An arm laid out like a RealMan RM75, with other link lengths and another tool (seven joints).
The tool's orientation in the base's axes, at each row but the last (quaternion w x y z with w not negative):
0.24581 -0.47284 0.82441 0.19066
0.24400 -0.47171 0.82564 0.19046
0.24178 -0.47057 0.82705 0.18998
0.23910 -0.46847 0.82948 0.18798
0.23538 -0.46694 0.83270 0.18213
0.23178 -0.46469 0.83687 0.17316
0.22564 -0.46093 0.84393 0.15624
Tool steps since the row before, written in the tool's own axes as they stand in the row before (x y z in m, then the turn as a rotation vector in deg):
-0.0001 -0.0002 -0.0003 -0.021 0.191 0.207
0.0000 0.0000 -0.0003 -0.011 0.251 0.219
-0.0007 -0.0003 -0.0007 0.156 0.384 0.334
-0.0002 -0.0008 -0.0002 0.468 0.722 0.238
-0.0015 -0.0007 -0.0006 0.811 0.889 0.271
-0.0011 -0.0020 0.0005 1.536 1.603 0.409
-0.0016 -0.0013 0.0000 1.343 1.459 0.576
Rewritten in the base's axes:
0.0002 -0.0002 0.0003 -0.111 0.219 -0.139
-0.0001 -0.0002 0.0002 -0.165 0.248 -0.149
0.0004 0.0000 0.0009 -0.329 0.260 -0.328
0.0007 -0.0004 0.0002 -0.783 0.160 -0.399
0.0012 0.0004 0.0013 -1.075 0.023 -0.605
0.0023 0.0000 0.0000 -1.990 -0.050 -1.064
0.0019 0.0004 0.0008 -1.737 0.089 -1.113

